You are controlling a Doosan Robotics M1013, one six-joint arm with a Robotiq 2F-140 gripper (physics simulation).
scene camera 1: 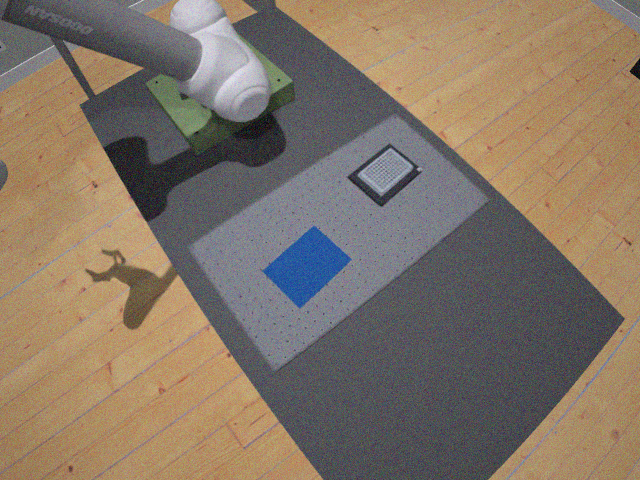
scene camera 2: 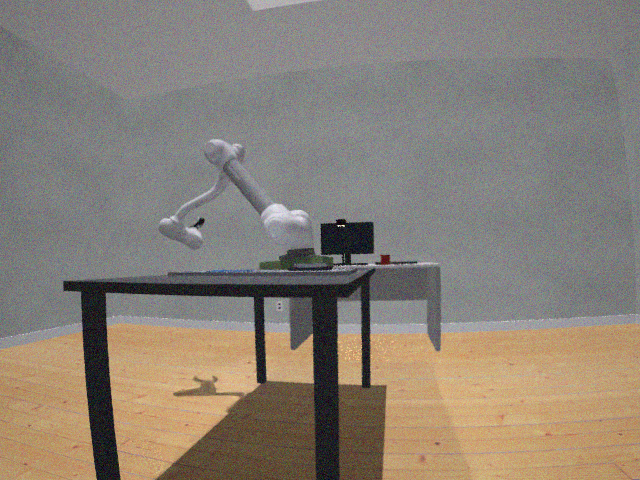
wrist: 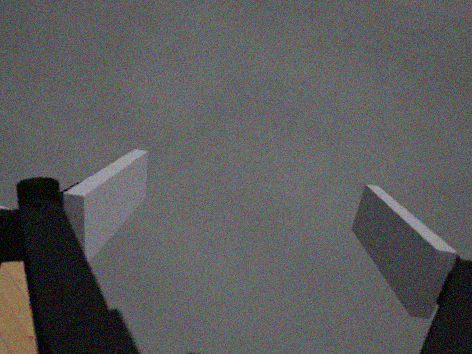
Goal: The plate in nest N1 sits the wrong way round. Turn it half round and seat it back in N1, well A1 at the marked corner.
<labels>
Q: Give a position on a well plate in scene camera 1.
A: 387, 170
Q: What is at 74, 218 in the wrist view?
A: My gripper.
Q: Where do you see a blue rectangle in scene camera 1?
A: At 302, 270
</labels>
